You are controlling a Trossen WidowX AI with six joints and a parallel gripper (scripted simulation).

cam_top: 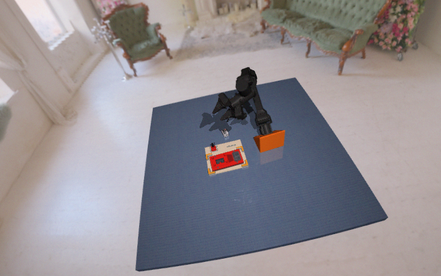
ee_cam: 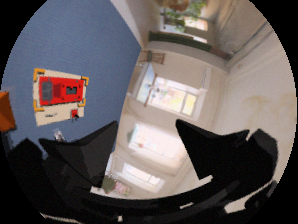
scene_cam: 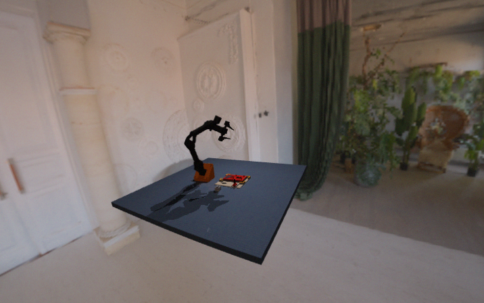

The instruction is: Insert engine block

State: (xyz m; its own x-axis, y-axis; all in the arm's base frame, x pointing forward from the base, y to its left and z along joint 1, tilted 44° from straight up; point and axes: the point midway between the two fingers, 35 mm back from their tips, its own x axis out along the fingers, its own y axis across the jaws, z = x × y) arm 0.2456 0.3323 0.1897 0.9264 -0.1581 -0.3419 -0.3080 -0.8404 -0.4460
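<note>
The grey engine block lies 400 mm below my gripper tip, 260 mm to the right of it and 30 mm behind it. Round my gripper tip: grey slab 400 mm below, 60 mm to the right, 10 mm ahead.
</note>
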